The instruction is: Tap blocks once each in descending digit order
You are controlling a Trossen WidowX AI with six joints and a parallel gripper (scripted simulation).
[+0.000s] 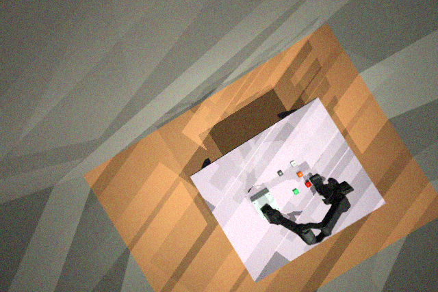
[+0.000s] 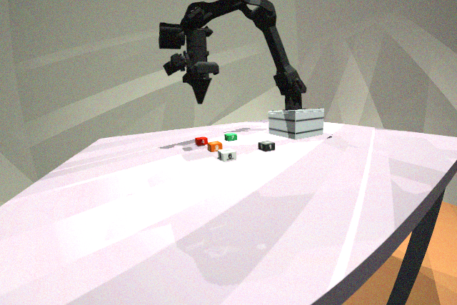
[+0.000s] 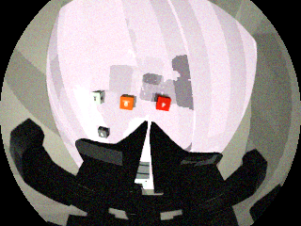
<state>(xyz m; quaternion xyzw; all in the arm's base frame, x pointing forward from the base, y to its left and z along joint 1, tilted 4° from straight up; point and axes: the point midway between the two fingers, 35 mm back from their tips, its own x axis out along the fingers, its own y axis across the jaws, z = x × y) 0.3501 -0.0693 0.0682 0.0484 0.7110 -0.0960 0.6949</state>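
Right now my gripper tip is 10 mm past the red block, 30 mm to the left of it and 120 mm above it. Also, from my gripper tip: orange block 10 mm behind, 60 mm to the left, 120 mm below; green block 110 mm behind, 10 mm to the right, 120 mm below; white block 10 mm ahead, 140 mm to the left, 120 mm below.
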